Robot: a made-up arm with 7 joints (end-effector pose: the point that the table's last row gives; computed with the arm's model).
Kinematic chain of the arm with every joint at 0, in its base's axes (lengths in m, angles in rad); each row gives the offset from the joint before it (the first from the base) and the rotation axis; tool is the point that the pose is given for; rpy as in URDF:
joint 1: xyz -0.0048 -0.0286 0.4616 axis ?
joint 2: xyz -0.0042 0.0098 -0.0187 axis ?
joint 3: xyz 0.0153 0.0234 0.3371 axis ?
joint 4: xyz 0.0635 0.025 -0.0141 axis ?
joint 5: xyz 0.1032 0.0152 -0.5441 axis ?
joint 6: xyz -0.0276 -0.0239 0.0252 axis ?
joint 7: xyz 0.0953 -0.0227 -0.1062 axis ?
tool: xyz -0.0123 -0.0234 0.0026 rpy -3.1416 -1.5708 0
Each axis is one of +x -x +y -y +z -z.
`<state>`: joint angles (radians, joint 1 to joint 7).
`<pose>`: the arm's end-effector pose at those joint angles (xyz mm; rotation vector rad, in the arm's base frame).
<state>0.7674 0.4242 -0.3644 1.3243 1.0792 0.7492 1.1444</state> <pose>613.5 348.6 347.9 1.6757 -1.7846 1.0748</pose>
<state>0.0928 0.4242 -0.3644 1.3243 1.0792 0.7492 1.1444</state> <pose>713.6 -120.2 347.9 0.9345 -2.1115 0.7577</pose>
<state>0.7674 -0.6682 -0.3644 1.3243 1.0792 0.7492 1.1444</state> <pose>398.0 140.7 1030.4 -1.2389 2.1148 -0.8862</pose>
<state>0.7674 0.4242 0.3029 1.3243 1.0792 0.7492 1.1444</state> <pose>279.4 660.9 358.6 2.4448 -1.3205 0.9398</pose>
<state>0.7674 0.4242 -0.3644 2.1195 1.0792 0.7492 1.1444</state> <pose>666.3 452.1 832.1 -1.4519 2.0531 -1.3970</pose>
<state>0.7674 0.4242 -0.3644 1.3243 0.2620 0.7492 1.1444</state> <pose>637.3 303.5 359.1 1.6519 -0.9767 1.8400</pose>
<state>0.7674 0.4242 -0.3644 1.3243 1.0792 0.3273 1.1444</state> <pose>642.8 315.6 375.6 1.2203 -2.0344 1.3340</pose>
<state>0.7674 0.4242 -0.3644 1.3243 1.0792 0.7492 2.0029</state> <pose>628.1 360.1 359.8 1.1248 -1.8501 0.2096</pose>
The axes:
joint 1: +z
joint 2: +y
joint 3: +z
joint 4: -y
joint 5: -z
joint 6: +y
joint 7: -z

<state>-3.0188 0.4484 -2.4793 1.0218 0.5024 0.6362 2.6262</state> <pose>370.6 421.0 701.4 1.1189 -2.1524 0.6437</pose>
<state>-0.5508 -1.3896 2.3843 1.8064 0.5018 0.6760 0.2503</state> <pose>-250.8 714.8 64.0 -0.7426 -1.3771 -1.4832</pose>
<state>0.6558 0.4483 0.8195 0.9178 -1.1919 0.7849 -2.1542</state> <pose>9.0 665.5 255.4 0.9560 -1.7265 1.2605</pose>
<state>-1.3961 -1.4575 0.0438 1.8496 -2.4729 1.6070 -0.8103</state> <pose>-50.3 642.0 1125.2 0.5941 -0.3633 -0.6322</pose>
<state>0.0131 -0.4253 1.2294 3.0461 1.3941 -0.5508 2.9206</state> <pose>-290.9 -10.9 1285.7 -1.6171 0.5213 1.8924</pose>
